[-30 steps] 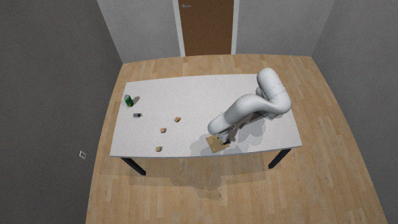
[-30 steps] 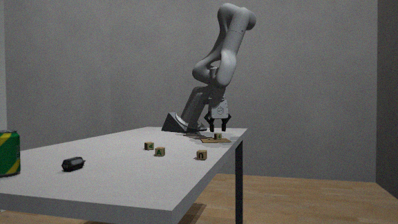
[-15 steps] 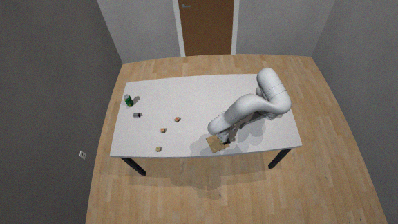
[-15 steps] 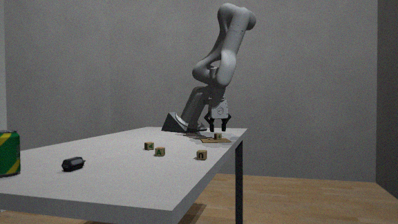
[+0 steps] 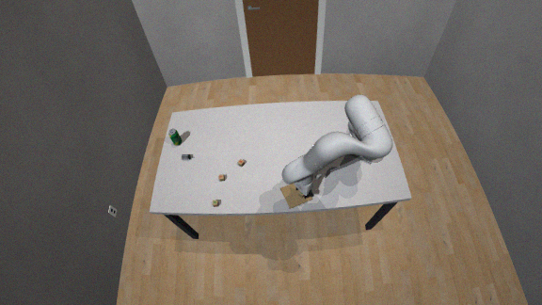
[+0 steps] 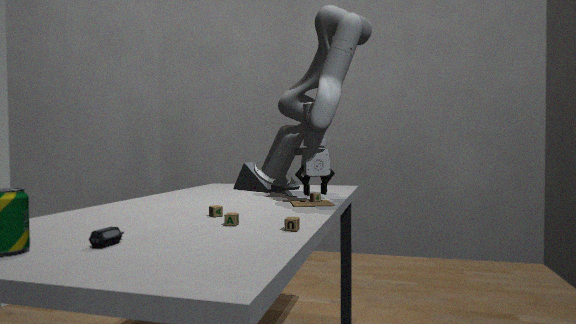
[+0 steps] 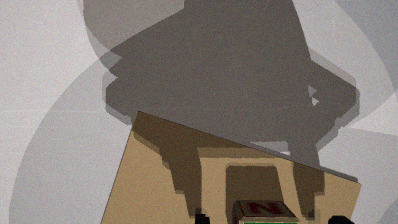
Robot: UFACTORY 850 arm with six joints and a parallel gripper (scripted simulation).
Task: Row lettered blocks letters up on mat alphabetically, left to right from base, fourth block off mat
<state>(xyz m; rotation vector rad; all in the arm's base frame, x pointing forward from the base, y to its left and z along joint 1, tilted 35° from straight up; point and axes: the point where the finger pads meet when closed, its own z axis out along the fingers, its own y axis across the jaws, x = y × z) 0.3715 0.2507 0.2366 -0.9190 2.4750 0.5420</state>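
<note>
My hand is 40 mm above the mat and 30 mm short of it. The rest, counted from my hand: can: 870 mm ahead, 330 mm to the right, 20 mm above; black object: 750 mm ahead, 210 mm to the right, 30 mm below.
</note>
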